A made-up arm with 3 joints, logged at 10 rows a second.
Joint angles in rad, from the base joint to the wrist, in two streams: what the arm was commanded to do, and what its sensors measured. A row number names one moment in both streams.
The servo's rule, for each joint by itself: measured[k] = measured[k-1] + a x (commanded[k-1-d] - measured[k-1]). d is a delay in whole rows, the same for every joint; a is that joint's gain. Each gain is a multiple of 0.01, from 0.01 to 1. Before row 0 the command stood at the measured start. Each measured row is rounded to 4 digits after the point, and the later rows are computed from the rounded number. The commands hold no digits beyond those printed.
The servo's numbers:
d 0
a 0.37 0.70 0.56
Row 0, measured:
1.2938 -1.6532 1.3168
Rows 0 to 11, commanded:
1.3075 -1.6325 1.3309
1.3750 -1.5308 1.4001
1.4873 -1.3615 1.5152
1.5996 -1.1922 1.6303
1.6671 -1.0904 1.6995
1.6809 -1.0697 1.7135
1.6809 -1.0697 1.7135
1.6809 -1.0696 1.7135
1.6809 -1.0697 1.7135
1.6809 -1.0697 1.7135
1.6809 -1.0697 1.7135
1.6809 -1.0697 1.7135
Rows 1 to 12, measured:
1.2989 -1.6387 1.3247
1.3271 -1.5632 1.3669
1.3864 -1.4220 1.4499
1.4653 -1.2611 1.5509
1.5400 -1.1416 1.6341
1.5921 -1.0913 1.6786
1.6250 -1.0762 1.6981
1.6457 -1.0716 1.7067
1.6587 -1.0703 1.7105
1.6669 -1.0699 1.7122
1.6721 -1.0698 1.7129
1.6754 -1.0697 1.7132

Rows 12 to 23, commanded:
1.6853 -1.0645 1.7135
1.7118 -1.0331 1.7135
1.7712 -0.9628 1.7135
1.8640 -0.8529 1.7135
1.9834 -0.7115 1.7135
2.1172 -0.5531 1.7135
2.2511 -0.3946 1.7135
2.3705 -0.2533 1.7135
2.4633 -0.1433 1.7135
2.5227 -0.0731 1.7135
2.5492 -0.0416 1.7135
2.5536 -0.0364 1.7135
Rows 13 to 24, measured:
1.6791 -1.0661 1.7134
1.6912 -1.0430 1.7135
1.7208 -0.9869 1.7135
1.7738 -0.8931 1.7135
1.8514 -0.7660 1.7135
1.9497 -0.6170 1.7135
2.0612 -0.4613 1.7135
2.1756 -0.3157 1.7135
2.2820 -0.1950 1.7135
2.3711 -0.1097 1.7135
2.4370 -0.0620 1.7135
2.4801 -0.0441 1.7135

